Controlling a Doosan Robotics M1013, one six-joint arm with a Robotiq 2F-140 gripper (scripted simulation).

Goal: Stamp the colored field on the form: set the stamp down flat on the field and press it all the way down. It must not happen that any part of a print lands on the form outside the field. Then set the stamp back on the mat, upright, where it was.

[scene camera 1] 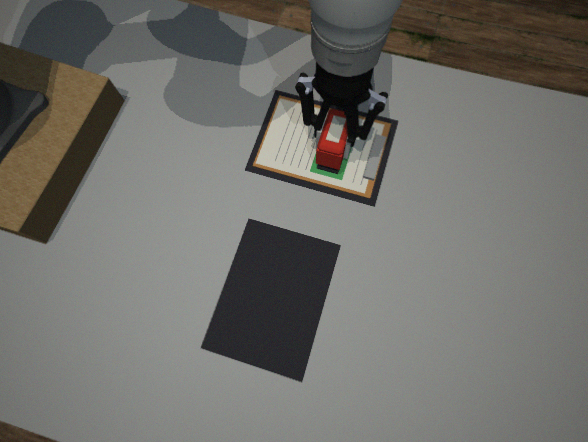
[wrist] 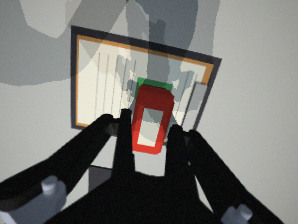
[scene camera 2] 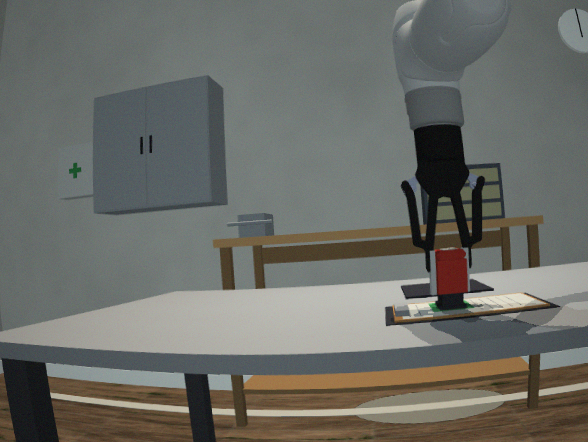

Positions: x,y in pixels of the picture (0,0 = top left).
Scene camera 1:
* gripper: 333,148
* red stamp: 331,146
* dark mat: 267,315
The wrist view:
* gripper: 149,110
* red stamp: 154,105
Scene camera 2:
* gripper: 450,292
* red stamp: 451,271
